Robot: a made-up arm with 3 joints. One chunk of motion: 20 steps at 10 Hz.
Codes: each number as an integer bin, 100 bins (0 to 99) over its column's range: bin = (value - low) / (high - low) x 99, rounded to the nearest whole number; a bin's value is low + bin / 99 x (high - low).
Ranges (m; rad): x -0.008..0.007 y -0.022..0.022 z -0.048..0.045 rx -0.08..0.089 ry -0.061..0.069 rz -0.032..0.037
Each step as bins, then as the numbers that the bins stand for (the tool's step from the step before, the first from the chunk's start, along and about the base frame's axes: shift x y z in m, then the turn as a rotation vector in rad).
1 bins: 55 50 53 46 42 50
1 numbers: 0.00033 0.00022 0.00179 -0.00147 -0.00585 0.00285
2 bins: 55 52 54 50 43 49
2 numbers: 0.00033 0.00111 0.00273 0.00535 -0.00454 0.00215
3 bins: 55 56 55 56 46 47
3 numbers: 0.00033 0.00289 0.00367 0.01560 -0.00060 0.00076
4 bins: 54 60 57 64 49 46
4 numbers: 0.00018 0.00467 0.00555 0.02925 0.00334 0.00006
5 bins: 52 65 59 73 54 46
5 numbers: -0.00012 0.00689 0.00742 0.04462 0.00991 0.00006
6 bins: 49 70 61 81 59 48
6 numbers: -0.00058 0.00911 0.00930 0.05827 0.01647 0.00145
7 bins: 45 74 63 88 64 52
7 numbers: -0.00118 0.01089 0.01118 0.07022 0.02304 0.00424
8 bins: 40 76 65 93 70 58
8 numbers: -0.00194 0.01178 0.01306 0.07876 0.03092 0.00842
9 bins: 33 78 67 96 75 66
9 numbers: -0.00300 0.01267 0.01494 0.08388 0.03748 0.01400
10 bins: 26 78 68 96 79 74
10 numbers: -0.00406 0.01267 0.01588 0.08388 0.04274 0.01958
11 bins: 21 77 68 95 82 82
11 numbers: -0.00482 0.01222 0.01588 0.08217 0.04668 0.02515
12 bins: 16 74 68 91 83 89
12 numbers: -0.00558 0.01089 0.01588 0.07534 0.04799 0.03003
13 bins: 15 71 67 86 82 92
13 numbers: -0.00573 0.00956 0.01494 0.06681 0.04668 0.03212
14 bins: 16 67 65 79 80 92
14 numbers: -0.00558 0.00778 0.01306 0.05486 0.04405 0.03212
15 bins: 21 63 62 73 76 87
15 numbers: -0.00482 0.00600 0.01024 0.04462 0.03880 0.02864
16 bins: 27 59 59 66 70 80
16 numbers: -0.00391 0.00422 0.00742 0.03267 0.03092 0.02376
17 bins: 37 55 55 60 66 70
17 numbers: -0.00239 0.00244 0.00367 0.02242 0.02567 0.01679
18 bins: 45 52 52 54 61 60
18 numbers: -0.00118 0.00111 0.00085 0.01218 0.01910 0.00982
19 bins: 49 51 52 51 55 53
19 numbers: -0.00058 0.00067 0.00085 0.00706 0.01122 0.00494
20 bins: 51 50 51 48 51 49
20 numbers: -0.00027 0.00022 -0.00009 0.00194 0.00597 0.00215
